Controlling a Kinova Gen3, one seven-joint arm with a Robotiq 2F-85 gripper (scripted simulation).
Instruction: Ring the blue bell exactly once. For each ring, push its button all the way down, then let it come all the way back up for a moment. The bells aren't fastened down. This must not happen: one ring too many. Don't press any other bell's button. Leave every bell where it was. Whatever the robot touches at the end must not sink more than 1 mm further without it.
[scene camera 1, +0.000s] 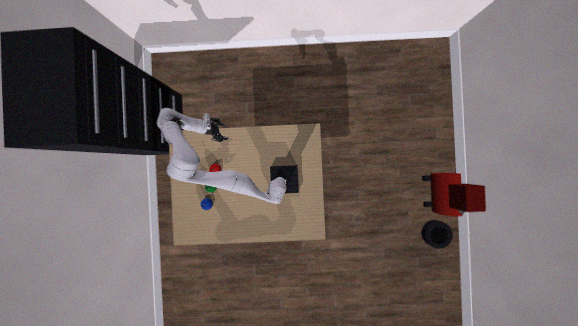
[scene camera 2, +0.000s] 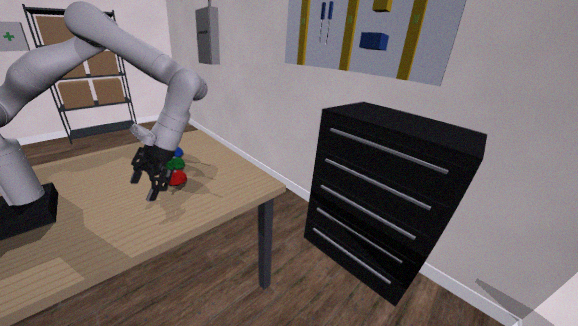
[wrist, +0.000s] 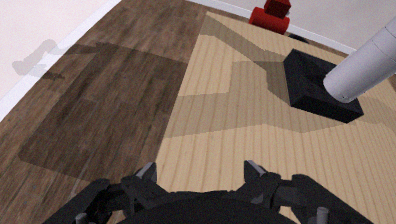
Note:
I see my gripper (scene camera 2: 141, 191).
My gripper also shows in the wrist view (wrist: 200, 171).

